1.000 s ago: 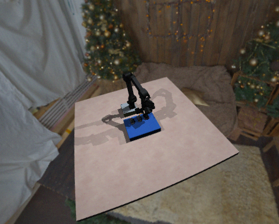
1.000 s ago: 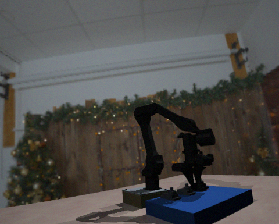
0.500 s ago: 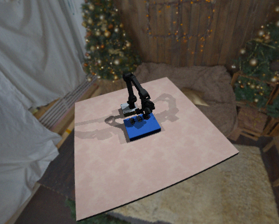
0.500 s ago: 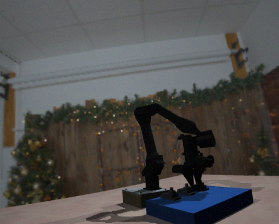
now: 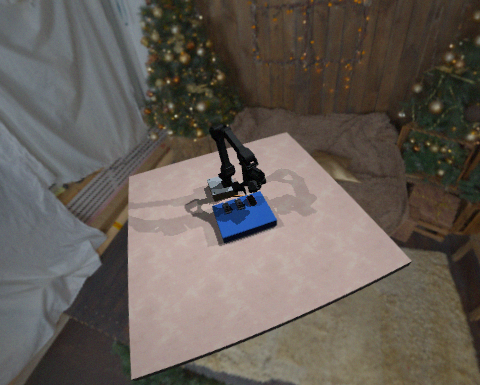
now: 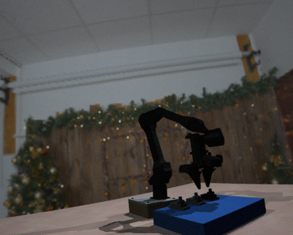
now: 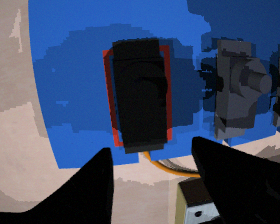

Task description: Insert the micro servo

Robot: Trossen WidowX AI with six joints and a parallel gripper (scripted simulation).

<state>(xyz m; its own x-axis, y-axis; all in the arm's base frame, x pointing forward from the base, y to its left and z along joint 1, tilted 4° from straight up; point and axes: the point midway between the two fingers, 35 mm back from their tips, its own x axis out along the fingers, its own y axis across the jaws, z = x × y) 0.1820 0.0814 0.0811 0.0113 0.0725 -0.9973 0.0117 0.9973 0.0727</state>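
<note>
My gripper tip is now 120 mm short of the blue deck, 70 mm to the left of it and 60 mm above it.
</note>
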